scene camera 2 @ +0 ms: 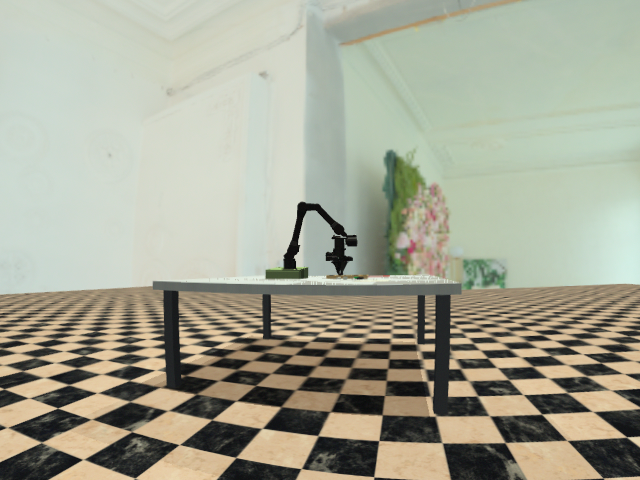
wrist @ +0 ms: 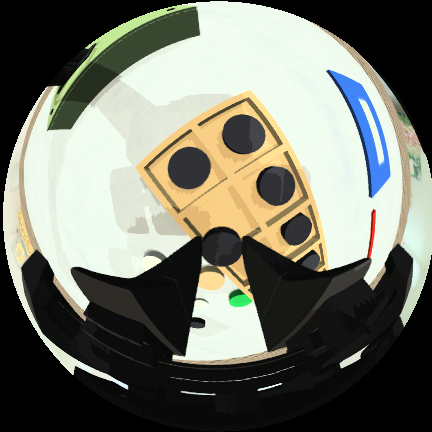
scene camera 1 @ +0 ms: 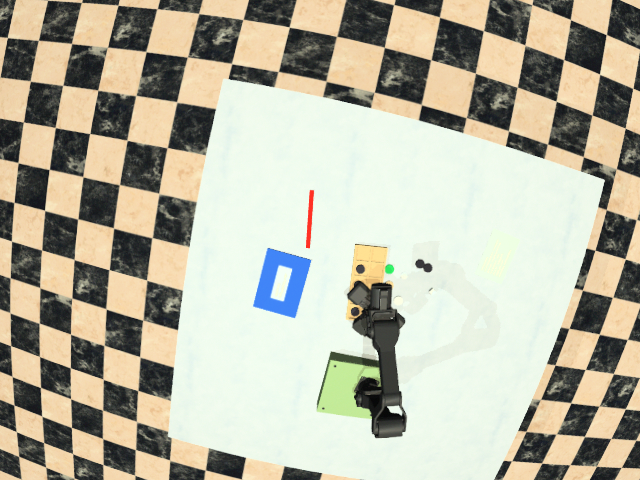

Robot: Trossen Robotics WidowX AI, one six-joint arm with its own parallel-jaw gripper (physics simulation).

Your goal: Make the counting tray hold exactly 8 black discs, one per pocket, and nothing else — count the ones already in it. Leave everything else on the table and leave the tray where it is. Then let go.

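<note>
The tan counting tray [scene camera 1: 362, 252] [wrist: 212, 204] has two columns of pockets. In the wrist view black discs sit in both pockets of the row nearest the green base, at left [wrist: 189, 167] and right [wrist: 243, 134]. Three more [wrist: 275, 185] [wrist: 296, 229] [wrist: 309, 261] continue along the right column; the last is partly hidden by a finger. My gripper [scene camera 2: 340, 273] [wrist: 221, 241] points down and is shut on another black disc, over the tray's left column, past an empty pocket. Its height above the tray is unclear. Two loose black discs [scene camera 1: 419, 263] [scene camera 1: 428, 267] lie right of the tray.
A green disc [scene camera 1: 389, 268] [wrist: 240, 298], a tan disc [wrist: 212, 279], a white disc [scene camera 1: 398, 300] [wrist: 151, 260] and a small cream disc [scene camera 1: 404, 275] [wrist: 201, 302] lie beside the tray. A blue frame [scene camera 1: 265, 281] [wrist: 377, 181], a red strip [scene camera 1: 310, 219] and a green base [scene camera 1: 341, 392] are also there.
</note>
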